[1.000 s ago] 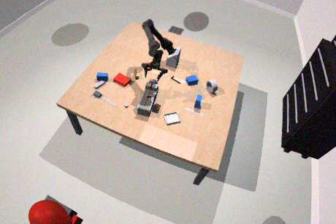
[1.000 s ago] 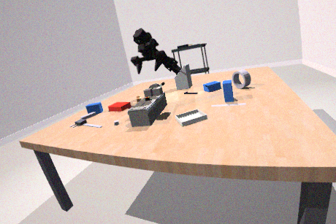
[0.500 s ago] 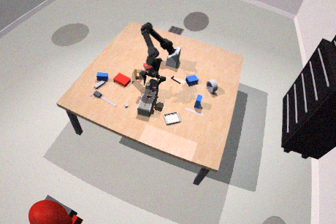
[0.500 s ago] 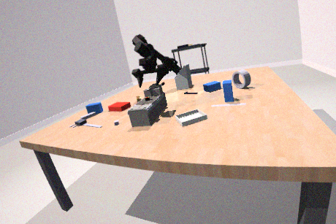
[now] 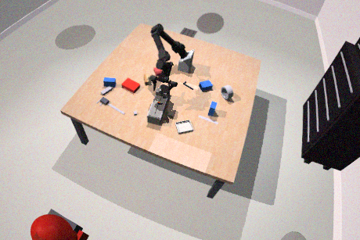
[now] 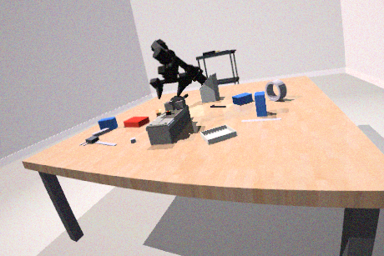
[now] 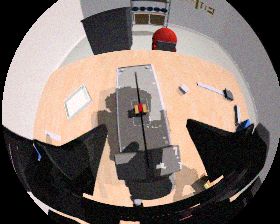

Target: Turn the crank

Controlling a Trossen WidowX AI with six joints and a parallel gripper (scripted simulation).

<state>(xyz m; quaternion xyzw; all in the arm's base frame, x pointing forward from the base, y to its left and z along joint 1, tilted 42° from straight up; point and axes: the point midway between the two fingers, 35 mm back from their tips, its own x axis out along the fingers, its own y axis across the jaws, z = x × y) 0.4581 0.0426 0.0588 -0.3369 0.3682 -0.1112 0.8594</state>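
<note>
Right now the dark crank handle is 15 cm behind my gripper tip, 1 cm to the left of it and 3 cm below it. Round my gripper tip: red block (8 cm behind, 28 cm to the right, 12 cm below); then white tray (10 cm ahead, 22 cm to the left, 13 cm below); then red pointer (4 cm ahead, 1 cm to the left, 6 cm below).
</note>
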